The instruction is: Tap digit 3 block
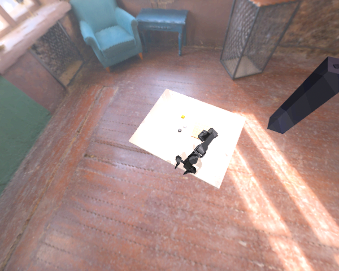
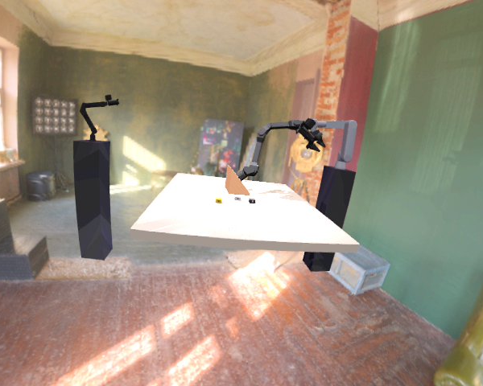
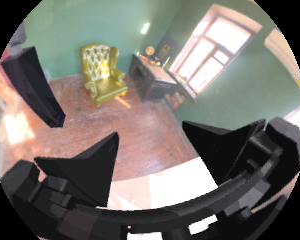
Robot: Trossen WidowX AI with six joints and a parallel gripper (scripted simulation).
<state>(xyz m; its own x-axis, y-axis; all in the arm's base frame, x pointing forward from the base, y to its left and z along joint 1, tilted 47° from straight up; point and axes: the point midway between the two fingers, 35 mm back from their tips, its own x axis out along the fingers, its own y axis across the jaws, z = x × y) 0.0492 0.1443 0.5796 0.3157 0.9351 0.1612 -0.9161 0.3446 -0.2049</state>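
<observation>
Now: gripper tip 69 cm to the left of the yellow block, 34 cm above it and 27 cm short of it. From my gripper tip the other things lie so: white block 58 cm to the right, 34 cm below, 20 cm ahead; black block 50 cm to the right, 34 cm below, 23 cm ahead.
</observation>
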